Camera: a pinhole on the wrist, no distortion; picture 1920 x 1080 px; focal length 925.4 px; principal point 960.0 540.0 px. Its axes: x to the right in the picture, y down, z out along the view. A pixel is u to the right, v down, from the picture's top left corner.
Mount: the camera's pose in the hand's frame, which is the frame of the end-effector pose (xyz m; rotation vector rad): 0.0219 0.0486 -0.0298 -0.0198 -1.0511 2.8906
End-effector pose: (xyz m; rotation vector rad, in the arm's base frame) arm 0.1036 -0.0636 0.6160 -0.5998 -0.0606 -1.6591
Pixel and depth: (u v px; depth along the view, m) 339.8 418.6 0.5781
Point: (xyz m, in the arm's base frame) -0.0303 -0.1945 1.2587
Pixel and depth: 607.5 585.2 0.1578
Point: 0.0707 -0.0888 0.7396
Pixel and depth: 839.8 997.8 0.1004
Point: 0.0562 -0.0735 0.6570
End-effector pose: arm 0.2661 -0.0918 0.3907 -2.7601 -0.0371 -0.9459
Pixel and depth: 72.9 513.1 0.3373
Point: 0.6525 0.1196 0.4523
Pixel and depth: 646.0 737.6 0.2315
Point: 0.3927 0.0682 0.3856
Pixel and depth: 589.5 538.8 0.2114
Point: 0.4150 0.0221 0.3686
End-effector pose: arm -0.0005 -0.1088 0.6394 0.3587 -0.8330 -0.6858
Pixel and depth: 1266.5 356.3 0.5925
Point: -0.5736 -0.1631 0.7283
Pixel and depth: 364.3 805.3 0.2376
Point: -0.0744 -0.3440 0.7070
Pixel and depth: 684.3 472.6 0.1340
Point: -0.0474 -0.1742 0.7035
